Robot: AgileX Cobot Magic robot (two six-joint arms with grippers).
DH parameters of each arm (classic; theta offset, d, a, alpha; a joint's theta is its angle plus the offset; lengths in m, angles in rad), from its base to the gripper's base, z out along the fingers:
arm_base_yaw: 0 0.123 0 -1.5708
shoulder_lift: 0.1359 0 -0.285 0
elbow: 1.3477 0 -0.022 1.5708
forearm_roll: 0 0.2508 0 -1.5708
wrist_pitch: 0 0 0.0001 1.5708
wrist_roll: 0 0.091 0 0
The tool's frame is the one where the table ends.
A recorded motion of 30 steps. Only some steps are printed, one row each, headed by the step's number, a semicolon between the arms.
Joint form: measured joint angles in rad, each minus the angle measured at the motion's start. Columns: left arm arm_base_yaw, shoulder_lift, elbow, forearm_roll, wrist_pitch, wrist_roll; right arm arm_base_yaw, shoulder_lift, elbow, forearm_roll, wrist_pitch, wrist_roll.
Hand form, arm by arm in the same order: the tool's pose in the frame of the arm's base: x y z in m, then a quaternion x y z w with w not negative. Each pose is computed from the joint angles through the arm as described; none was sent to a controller.
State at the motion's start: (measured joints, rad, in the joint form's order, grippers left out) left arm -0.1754 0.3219 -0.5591 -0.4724 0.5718 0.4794; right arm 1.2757 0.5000 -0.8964 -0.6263 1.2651 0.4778
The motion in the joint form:
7: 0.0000 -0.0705 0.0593 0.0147 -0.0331 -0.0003; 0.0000 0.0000 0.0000 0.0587 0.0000 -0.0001
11: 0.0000 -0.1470 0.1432 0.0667 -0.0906 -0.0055; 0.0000 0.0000 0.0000 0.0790 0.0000 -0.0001
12: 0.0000 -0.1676 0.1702 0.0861 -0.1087 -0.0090; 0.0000 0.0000 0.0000 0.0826 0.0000 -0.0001
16: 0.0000 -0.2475 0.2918 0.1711 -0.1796 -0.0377; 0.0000 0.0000 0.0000 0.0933 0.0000 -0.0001
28: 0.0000 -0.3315 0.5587 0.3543 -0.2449 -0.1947; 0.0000 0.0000 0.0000 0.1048 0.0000 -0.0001
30: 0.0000 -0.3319 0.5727 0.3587 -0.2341 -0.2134; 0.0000 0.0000 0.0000 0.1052 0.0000 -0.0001
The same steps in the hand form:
7: 0.0488 -0.0296 0.3201 0.16936 0.73976 -0.11771 0.64048; 0.0565 0.0254 0.3762 -0.32137 0.82626 0.10529 0.45048
11: 0.0442 -0.0247 0.3011 0.16622 0.72855 -0.09015 0.65837; 0.0552 0.0262 0.3754 -0.32317 0.82830 0.11233 0.44370
12: 0.0436 -0.0233 0.2947 0.16550 0.72623 -0.08086 0.66231; 0.0550 0.0264 0.3753 -0.32348 0.82865 0.11358 0.44249
16: 0.0437 -0.0183 0.2642 0.16176 0.72215 -0.04653 0.67095; 0.0543 0.0268 0.3748 -0.32442 0.82968 0.11729 0.43889
28: 0.0519 -0.0127 0.1845 0.14717 0.76881 -0.01562 0.62211; 0.0535 0.0273 0.3744 -0.32541 0.83076 0.12127 0.43501
30: 0.0520 -0.0127 0.1789 0.14274 0.77733 -0.01998 0.61235; 0.0535 0.0273 0.3744 -0.32544 0.83080 0.12141 0.43488

